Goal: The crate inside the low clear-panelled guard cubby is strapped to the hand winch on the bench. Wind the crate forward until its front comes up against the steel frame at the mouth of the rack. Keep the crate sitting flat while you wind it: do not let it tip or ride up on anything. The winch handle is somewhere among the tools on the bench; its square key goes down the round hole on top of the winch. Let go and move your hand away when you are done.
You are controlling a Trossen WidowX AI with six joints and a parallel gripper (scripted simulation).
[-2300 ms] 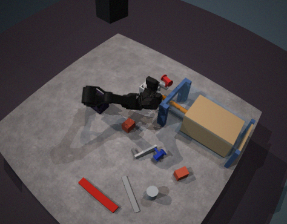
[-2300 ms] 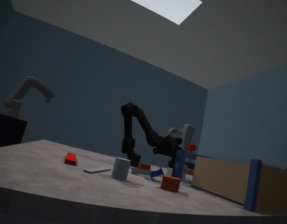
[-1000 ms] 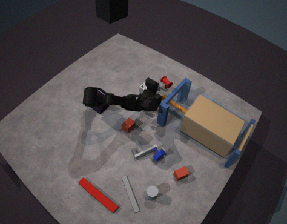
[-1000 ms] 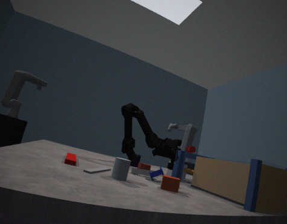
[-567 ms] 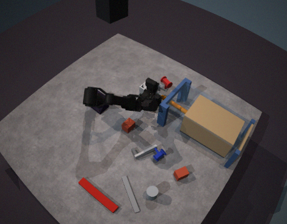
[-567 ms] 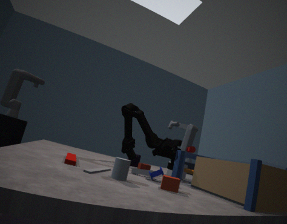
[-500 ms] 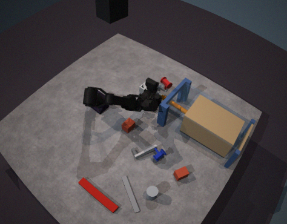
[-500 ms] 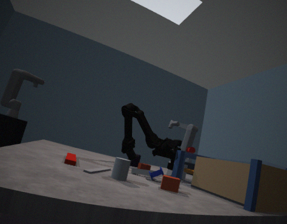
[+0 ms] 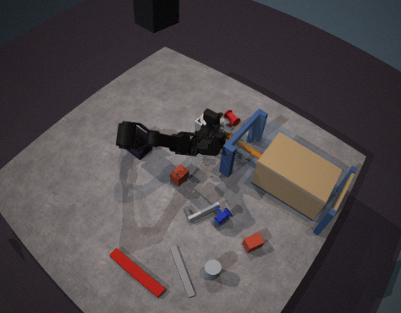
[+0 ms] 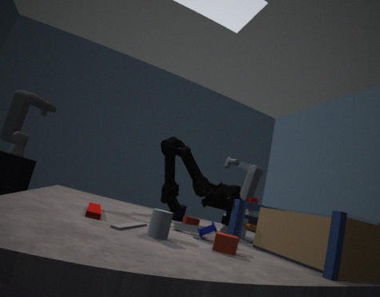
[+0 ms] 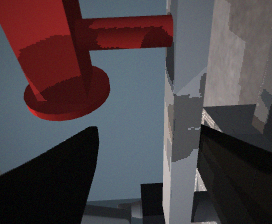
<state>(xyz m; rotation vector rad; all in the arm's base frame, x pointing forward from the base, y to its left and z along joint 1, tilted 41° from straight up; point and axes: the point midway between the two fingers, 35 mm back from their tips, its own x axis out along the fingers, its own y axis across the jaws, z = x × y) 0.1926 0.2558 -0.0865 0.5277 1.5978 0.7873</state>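
Right now my gripper tip is 10 mm short of the winch handle with red knob and 10 mm above it. Round my gripper tip: blue t-shaped piece (270 mm to the right, 260 mm ahead, 100 mm below); grey strip (520 mm to the right, 320 mm ahead, 130 mm below); grey winch (100 mm below, 60 mm behind, 20 mm to the right).
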